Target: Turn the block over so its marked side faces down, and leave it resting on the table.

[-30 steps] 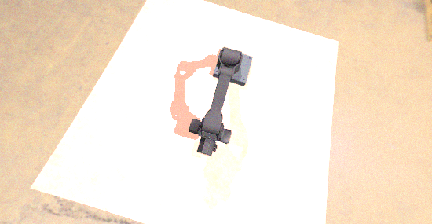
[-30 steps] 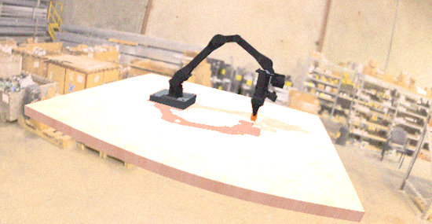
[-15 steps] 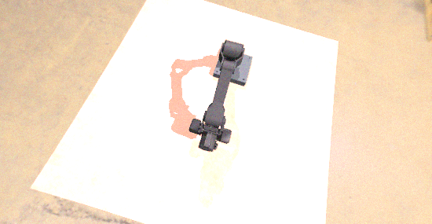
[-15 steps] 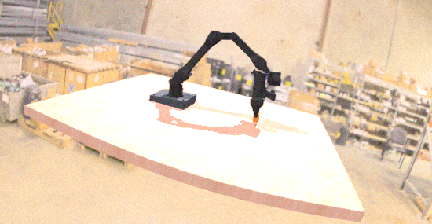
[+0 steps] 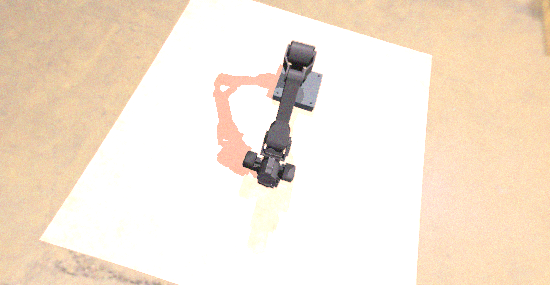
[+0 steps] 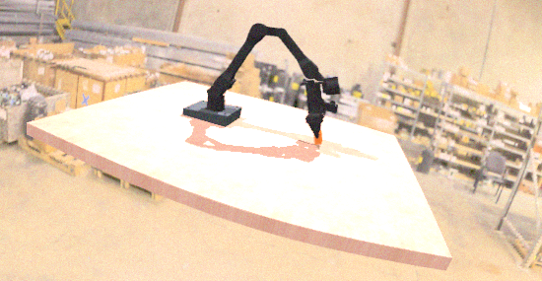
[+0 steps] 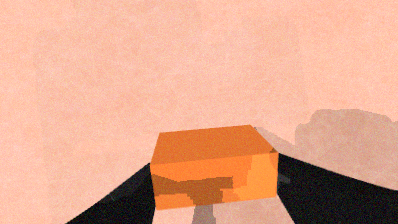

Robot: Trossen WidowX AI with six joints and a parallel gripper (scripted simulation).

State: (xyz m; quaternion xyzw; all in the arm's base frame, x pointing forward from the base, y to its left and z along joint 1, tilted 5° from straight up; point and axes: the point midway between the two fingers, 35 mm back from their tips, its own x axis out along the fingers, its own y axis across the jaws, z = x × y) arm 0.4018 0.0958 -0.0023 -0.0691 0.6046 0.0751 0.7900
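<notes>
The block lies 1 cm below my gripper tip.
</notes>
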